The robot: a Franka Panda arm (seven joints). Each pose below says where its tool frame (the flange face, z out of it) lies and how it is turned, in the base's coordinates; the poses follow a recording.
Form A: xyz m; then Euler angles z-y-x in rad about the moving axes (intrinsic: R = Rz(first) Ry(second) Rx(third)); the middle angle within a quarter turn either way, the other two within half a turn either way.
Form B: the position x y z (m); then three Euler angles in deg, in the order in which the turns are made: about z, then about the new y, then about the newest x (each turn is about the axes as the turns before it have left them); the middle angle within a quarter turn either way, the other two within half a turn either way. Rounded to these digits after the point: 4 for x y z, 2 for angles.
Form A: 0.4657 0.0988 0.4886 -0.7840 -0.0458 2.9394
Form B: 0.4657 0.0988 0.4886 -44.92 -2.62 168.42
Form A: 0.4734 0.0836 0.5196 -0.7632 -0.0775 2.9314
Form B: 0.4734 0.0836 0.5196 -43.73 -4.44 167.96
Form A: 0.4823 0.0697 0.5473 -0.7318 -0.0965 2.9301
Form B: 0.4823 0.0697 0.5473 -41.93 -5.53 167.88
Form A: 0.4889 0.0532 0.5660 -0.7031 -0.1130 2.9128
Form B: 0.4889 0.0532 0.5660 -40.28 -6.47 166.89
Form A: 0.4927 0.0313 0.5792 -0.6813 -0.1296 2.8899
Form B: 0.4927 0.0313 0.5792 -39.04 -7.43 165.58
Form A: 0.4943 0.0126 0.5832 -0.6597 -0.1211 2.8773
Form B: 0.4943 0.0126 0.5832 -37.80 -6.94 164.86
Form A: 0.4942 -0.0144 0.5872 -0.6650 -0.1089 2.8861
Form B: 0.4942 -0.0144 0.5872 -38.10 -6.24 165.36
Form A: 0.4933 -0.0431 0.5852 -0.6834 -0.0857 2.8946
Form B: 0.4933 -0.0431 0.5852 -39.16 -4.91 165.85
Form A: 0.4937 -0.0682 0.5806 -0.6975 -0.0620 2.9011
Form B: 0.4937 -0.0682 0.5806 -39.96 -3.55 166.22
